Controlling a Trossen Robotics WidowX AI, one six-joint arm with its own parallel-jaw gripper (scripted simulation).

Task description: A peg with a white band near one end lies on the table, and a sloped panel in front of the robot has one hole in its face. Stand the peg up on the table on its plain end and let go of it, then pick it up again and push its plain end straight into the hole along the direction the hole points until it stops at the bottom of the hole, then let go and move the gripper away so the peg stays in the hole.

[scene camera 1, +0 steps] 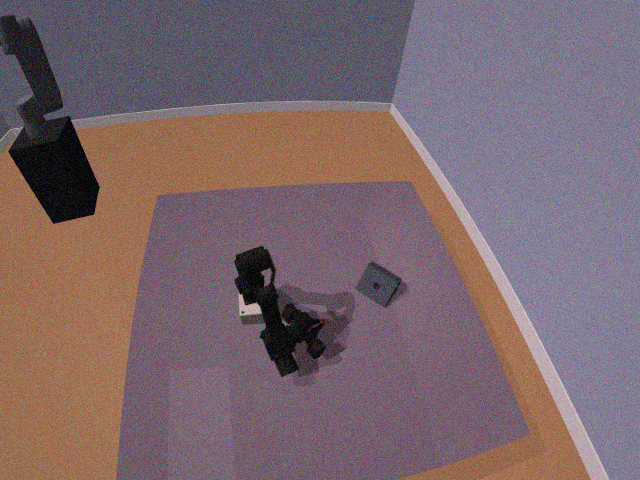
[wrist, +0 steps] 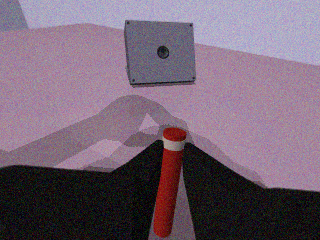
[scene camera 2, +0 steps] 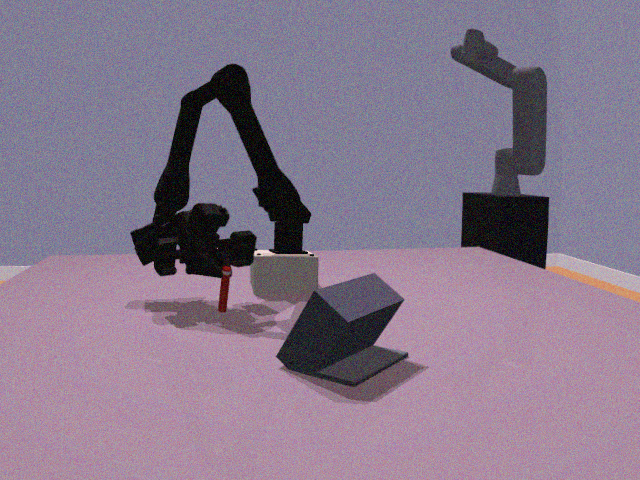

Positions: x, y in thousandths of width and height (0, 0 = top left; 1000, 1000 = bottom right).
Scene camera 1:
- my gripper: 504, 672
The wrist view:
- my gripper: 539, 619
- red peg: 545, 581, held by my gripper
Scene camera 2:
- my gripper: 354, 572
